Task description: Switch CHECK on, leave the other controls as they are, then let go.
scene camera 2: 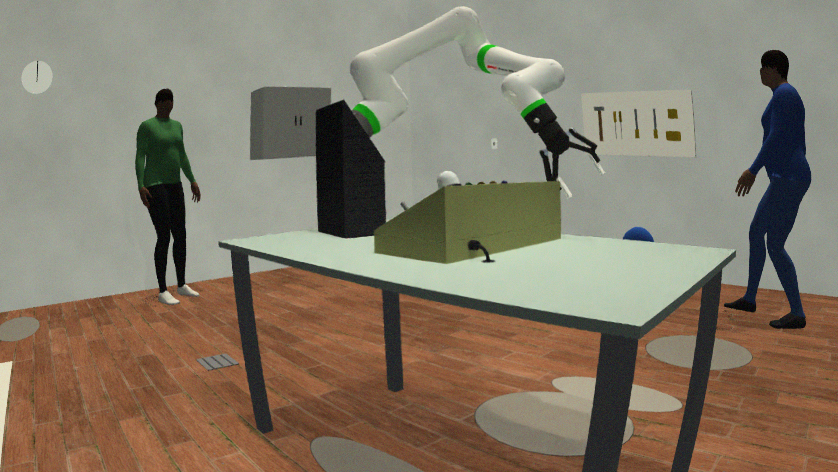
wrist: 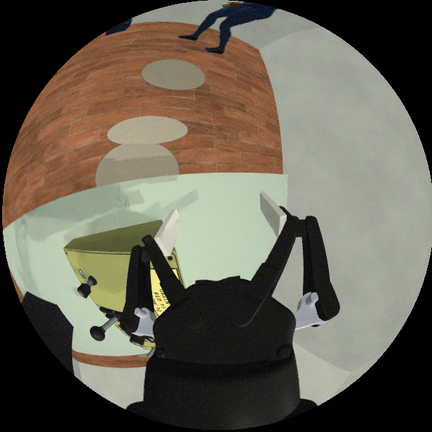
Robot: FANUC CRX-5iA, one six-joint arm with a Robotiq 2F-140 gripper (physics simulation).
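Where they show: gripper, fingertip midpoint: [scene camera 2: 586, 185]; arm's base, origin of the base link: [scene camera 2: 348, 132].
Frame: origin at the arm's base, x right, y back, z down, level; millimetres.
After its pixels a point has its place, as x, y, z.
The yellow-green control box [scene camera 2: 503, 219] @(-113, -664, 267) [wrist: 102, 272] stands on the table [scene camera 2: 615, 281] @(-37, -1099, 349) [wrist: 225, 220]. In the wrist view, a knobbed lever [wrist: 97, 333], another black knob [wrist: 86, 287] and part of a printed yellow label [wrist: 161, 290] show on it. I cannot make out which control is CHECK, or its setting; the arm and gripper hide part of the panel. My gripper [scene camera 2: 582, 178] @(-451, -672, 188) [wrist: 218, 208] is open and empty, tilted at the box's right end in the scene view. One finger overlaps that end in both views; whether it touches cannot be told.
A white dome [scene camera 2: 448, 179] @(56, -669, 162) and several small coloured tops show along the box's upper edge. A black cable [scene camera 2: 484, 250] @(4, -731, 325) leaves its back. The black arm pedestal [scene camera 2: 345, 175] @(71, -125, 149) [wrist: 47, 325] stands beside it. A person in blue [scene camera 2: 784, 134] and one in green [scene camera 2: 164, 149] stand beyond the table.
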